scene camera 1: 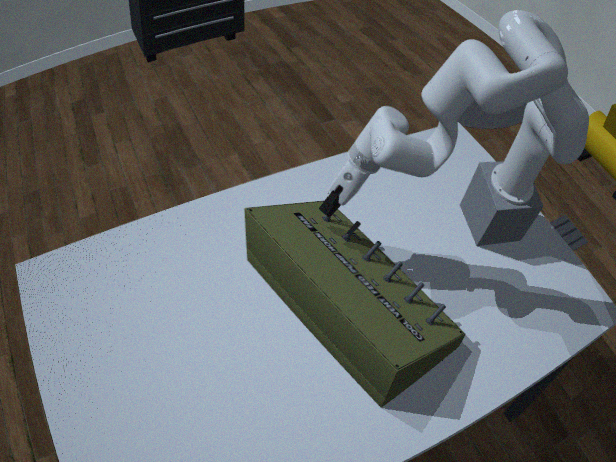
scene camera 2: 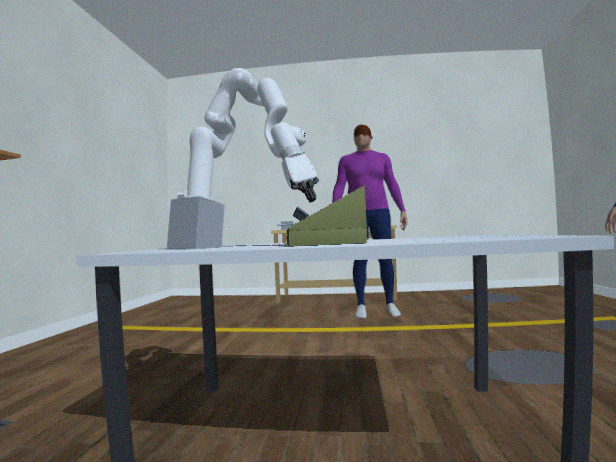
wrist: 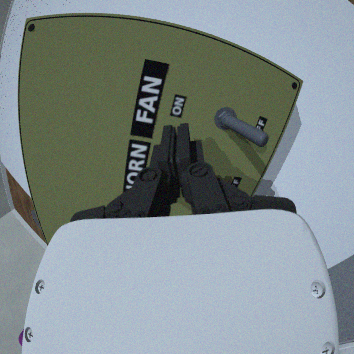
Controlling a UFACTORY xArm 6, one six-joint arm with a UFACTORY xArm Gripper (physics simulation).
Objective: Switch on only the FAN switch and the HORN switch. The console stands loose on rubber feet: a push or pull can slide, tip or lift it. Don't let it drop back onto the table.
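Where they show: gripper, between the fingertips: [scene camera 1: 325, 212] [scene camera 2: 313, 200] [wrist: 178, 142]; arm's base, origin of its link: [scene camera 1: 512, 184] [scene camera 2: 198, 201] [wrist: 343, 347].
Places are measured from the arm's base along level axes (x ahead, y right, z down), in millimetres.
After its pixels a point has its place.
The olive console [scene camera 1: 320, 280] @(x 584, y 29, z 7 mm) [scene camera 2: 332, 227] @(x 511, y 278, z 130 mm) [wrist: 75, 100] @(x 554, y 196, z 29 mm) sits level on the table. The FAN lever [wrist: 242, 127] @(x 417, y 216, z 65 mm) leans toward its OFF label; the gripper partly hides it in scene camera 1. The HORN lever [scene camera 1: 352, 231] @(x 416, y 138, z 70 mm) also leans to the OFF side; the gripper hides it in the wrist view. My gripper [scene camera 1: 326, 214] @(x 455, y 193, z 34 mm) [scene camera 2: 312, 200] @(x 455, y 193, z 34 mm) [wrist: 178, 142] @(x 455, y 193, z 34 mm) is shut and empty. In the wrist view its tips are over the panel just below the FAN ON label [wrist: 178, 106] @(x 474, y 210, z 70 mm), on the ON side of the FAN lever and apart from it. Their exact height above the panel is unclear.
The PUMP lever [scene camera 1: 372, 251] @(x 412, y 66, z 70 mm), FEED lever [scene camera 1: 393, 272] @(x 407, y -5, z 71 mm), VENT lever [scene camera 1: 414, 293] @(x 404, y -76, z 70 mm) and COOL lever [scene camera 1: 436, 314] @(x 398, y -148, z 69 mm) follow along the same row, all leaning to the OFF side. The robot's base block [scene camera 1: 500, 215] @(x 80, y -40, z 37 mm) [scene camera 2: 195, 223] @(x 20, y 109, z 91 mm) stands on the white table [scene camera 1: 150, 325] @(x 917, y 222, z 185 mm) [scene camera 2: 450, 245] @(x 783, y 540, z 191 mm). A person [scene camera 2: 367, 180] stands beyond it.
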